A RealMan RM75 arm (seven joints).
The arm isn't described. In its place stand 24 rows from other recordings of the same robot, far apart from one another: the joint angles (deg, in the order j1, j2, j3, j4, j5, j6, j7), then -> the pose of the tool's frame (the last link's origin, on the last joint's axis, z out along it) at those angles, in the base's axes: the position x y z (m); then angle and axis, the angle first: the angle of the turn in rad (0 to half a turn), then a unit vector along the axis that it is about.
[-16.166, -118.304, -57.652, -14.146, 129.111, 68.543, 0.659] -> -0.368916 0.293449 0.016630 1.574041 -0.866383 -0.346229 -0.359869
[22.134, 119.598, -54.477, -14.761, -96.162, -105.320, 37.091] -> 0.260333 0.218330 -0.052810 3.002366 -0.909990 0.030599 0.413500
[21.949, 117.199, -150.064, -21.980, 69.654, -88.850, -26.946] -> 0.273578 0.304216 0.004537 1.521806 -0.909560 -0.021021 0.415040
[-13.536, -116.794, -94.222, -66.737, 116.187, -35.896, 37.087] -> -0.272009 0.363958 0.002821 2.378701 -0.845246 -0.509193 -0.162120
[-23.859, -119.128, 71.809, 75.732, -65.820, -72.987, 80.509] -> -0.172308 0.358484 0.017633 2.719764 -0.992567 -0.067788 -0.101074
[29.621, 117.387, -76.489, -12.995, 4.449, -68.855, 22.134] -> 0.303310 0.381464 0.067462 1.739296 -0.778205 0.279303 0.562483
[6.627, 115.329, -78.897, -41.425, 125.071, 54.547, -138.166] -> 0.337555 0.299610 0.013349 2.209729 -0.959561 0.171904 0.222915
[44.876, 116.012, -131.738, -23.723, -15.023, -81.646, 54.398] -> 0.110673 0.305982 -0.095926 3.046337 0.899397 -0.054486 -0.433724
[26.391, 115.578, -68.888, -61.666, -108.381, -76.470, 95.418] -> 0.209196 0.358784 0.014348 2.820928 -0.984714 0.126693 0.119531
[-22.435, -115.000, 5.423, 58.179, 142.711, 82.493, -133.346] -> -0.407781 0.275279 0.154510 2.380684 -0.640481 -0.735050 -0.222454
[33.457, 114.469, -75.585, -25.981, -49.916, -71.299, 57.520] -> 0.205168 0.388644 0.006340 2.572503 -0.887673 0.146926 0.436405
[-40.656, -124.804, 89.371, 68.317, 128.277, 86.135, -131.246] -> -0.101141 0.314249 -0.090215 3.073521 0.984557 0.158432 -0.074481
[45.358, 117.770, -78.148, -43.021, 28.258, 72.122, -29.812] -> 0.242065 0.382716 -0.044449 2.783179 -0.873208 0.429982 -0.229396
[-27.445, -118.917, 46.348, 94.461, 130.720, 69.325, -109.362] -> -0.177033 0.388959 0.180741 2.090721 -0.990607 -0.115189 -0.073689
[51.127, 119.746, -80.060, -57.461, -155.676, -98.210, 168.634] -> 0.164711 0.361481 -0.028132 2.865157 -0.822247 0.479974 -0.305834
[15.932, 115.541, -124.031, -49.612, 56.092, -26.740, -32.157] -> 0.269524 0.350690 -0.054448 1.940587 -0.941654 0.279369 0.187725
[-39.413, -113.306, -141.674, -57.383, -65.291, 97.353, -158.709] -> -0.181493 0.384577 0.097648 3.101877 -0.753488 -0.603287 -0.261343
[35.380, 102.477, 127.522, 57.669, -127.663, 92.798, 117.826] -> 0.249449 0.383310 0.131568 3.121052 0.311476 0.933503 0.177638
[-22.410, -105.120, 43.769, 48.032, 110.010, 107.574, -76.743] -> -0.293721 0.291020 0.113841 2.938398 -0.977836 -0.111776 -0.177041
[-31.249, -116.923, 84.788, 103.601, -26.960, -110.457, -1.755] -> -0.140818 0.305667 0.049210 2.630165 -0.843105 -0.497220 0.204806
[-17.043, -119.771, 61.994, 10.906, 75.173, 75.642, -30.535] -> -0.329072 0.242410 -0.073174 2.542831 -0.949953 -0.164067 -0.265840
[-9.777, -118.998, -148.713, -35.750, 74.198, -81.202, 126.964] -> -0.363060 0.269312 0.098721 2.018261 -0.877148 -0.241479 -0.415089
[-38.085, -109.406, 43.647, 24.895, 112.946, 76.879, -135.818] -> -0.277176 0.382040 0.026455 2.976202 -0.721364 -0.650902 -0.236560
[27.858, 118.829, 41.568, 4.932, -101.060, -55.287, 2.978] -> 0.384323 0.337256 0.013962 1.591193 -0.820929 0.490498 0.292382
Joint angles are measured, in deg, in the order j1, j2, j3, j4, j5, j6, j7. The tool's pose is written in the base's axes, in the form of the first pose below.
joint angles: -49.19, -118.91, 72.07, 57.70, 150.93, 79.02, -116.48
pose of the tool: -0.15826 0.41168 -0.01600 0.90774 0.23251 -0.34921 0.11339 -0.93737 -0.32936
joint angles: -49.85, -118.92, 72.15, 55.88, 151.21, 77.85, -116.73
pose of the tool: -0.16020 0.41366 -0.01955 0.90398 0.24108 -0.35313 0.11965 -0.93553 -0.33237
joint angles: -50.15, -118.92, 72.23, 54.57, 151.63, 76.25, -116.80
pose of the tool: -0.16280 0.41642 -0.02156 0.90179 0.24634 -0.35508 0.11839 -0.93102 -0.34525
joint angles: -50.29, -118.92, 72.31, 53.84, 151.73, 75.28, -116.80
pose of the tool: -0.16410 0.41792 -0.02286 0.90148 0.24837 -0.35446 0.11734 -0.92853 -0.35222
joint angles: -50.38, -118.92, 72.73, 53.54, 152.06, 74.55, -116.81
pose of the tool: -0.16458 0.41908 -0.02375 0.90007 0.24381 -0.36116 0.10757 -0.92749 -0.35803
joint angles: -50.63, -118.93, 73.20, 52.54, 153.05, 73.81, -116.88
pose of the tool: -0.16799 0.41981 -0.02552 0.89189 0.24363 -0.38101 0.09903 -0.92725 -0.36112
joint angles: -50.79, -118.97, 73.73, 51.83, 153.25, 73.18, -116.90
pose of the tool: -0.16928 0.41992 -0.02795 0.88899 0.24062 -0.38962 0.09342 -0.92823 -0.36009
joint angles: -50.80, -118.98, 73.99, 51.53, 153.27, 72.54, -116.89
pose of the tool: -0.16983 0.42061 -0.02893 0.88912 0.23873 -0.39047 0.08909 -0.92714 -0.36398
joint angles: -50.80, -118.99, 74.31, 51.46, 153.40, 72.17, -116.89
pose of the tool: -0.16993 0.42102 -0.02951 0.88849 0.23481 -0.39426 0.08246 -0.92689 -0.36617
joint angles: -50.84, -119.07, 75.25, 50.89, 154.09, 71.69, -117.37
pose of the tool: -0.17238 0.42024 -0.03216 0.88034 0.23464 -0.41224 0.07603 -0.92765 -0.36563
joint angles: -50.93, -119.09, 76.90, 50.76, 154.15, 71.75, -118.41
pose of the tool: -0.17187 0.41816 -0.03580 0.87324 0.23238 -0.42832 0.07204 -0.93087 -0.35817
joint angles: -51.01, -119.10, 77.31, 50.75, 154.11, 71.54, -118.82
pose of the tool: -0.17092 0.41832 -0.03670 0.87289 0.23267 -0.42887 0.07096 -0.93017 -0.36022
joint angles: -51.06, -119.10, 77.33, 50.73, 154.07, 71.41, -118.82
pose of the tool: -0.17044 0.41869 -0.03679 0.87371 0.23160 -0.42777 0.06954 -0.92982 -0.36138
